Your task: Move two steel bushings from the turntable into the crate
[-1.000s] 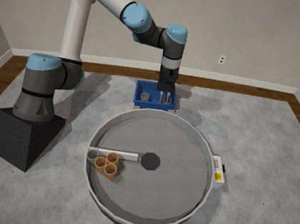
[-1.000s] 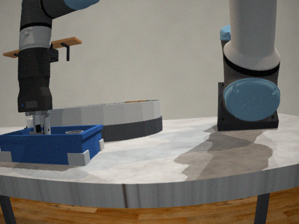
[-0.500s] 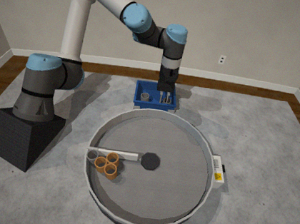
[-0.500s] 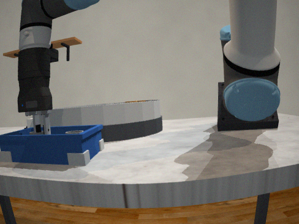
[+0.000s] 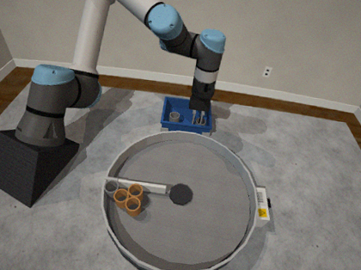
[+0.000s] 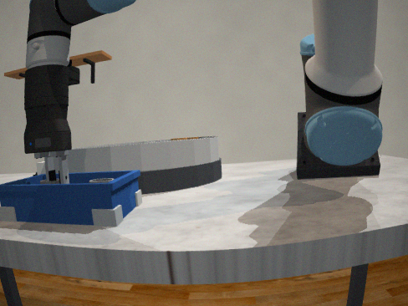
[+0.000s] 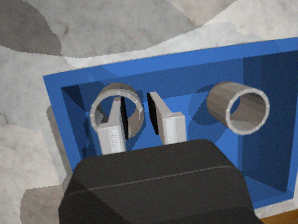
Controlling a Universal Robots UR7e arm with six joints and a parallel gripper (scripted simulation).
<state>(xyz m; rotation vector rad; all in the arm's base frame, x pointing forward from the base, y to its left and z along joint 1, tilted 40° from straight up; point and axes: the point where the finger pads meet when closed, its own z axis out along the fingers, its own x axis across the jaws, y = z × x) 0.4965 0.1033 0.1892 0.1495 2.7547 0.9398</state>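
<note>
The blue crate is 40 mm to the left of my hand, 40 mm behind it and 20 mm below it. The rest, counted from my hand: round turntable (310 mm to the right, 40 mm behind, 10 mm above).
</note>
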